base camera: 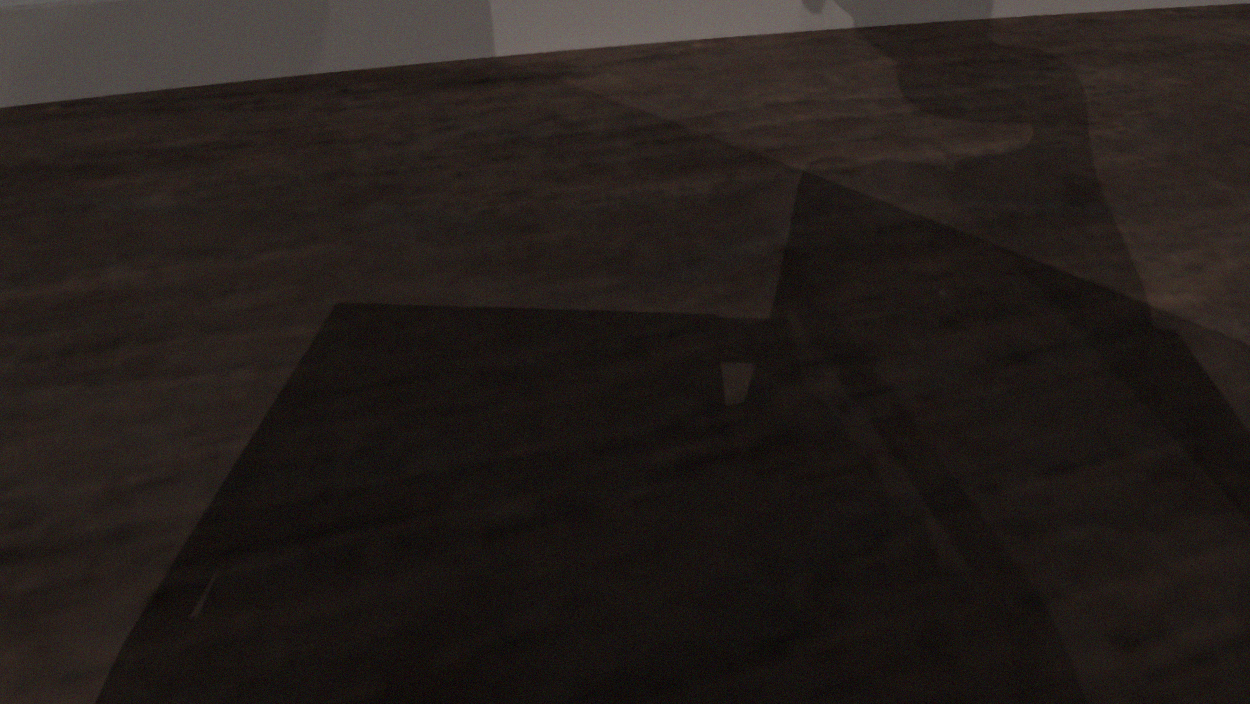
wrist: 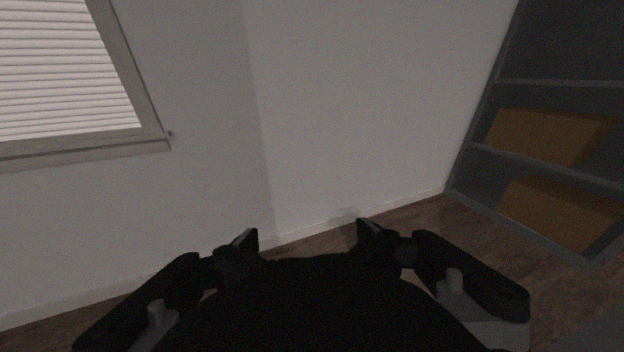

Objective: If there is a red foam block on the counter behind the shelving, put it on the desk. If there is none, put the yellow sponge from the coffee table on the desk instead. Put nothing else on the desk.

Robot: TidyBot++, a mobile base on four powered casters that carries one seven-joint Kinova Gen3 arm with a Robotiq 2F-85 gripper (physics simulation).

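Frame: origin at the arm's base, x ahead, y left, z up, level; metres.
Seen in the pictures: gripper, fingertip midpoint: (wrist: 307,233).
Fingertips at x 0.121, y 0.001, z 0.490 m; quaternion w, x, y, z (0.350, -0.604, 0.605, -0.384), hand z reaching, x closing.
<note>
A point is followed by its place in that frame.
My gripper (wrist: 307,233) {x 0.121, y 0.001, z 0.490 m} is open, with its two black fingers wide apart at the bottom of the wrist view and no object between them. A grey shelving unit (wrist: 545,163) {x 0.827, y -1.526, z 0.133 m} with brown boxes stands at the right of the wrist view, beyond the gripper and against the wall. The red foam block, the counter, the desk, the coffee table and the yellow sponge do not show in either view.
A pale wall (wrist: 360,100) {x 1.013, y -0.357, z 0.495 m} (base camera: 656,21) {x 0.905, y -0.028, z -0.372 m} runs behind the dark wooden floor (base camera: 437,218) {x 0.553, y 0.156, z -0.397 m} (wrist: 500,250) {x 0.636, y -1.289, z -0.396 m}. A window with blinds (wrist: 60,75) {x 0.699, y 0.724, z 0.637 m} is at the upper left. Two brown boxes (wrist: 540,135) {x 0.922, y -1.518, z 0.282 m} (wrist: 560,215) {x 0.655, y -1.595, z -0.146 m} sit in the shelving. Dark shadows lie across the floor. A grey surface (wrist: 595,330) {x 0.118, y -0.735, z 0.036 m} shows at the lower right corner.
</note>
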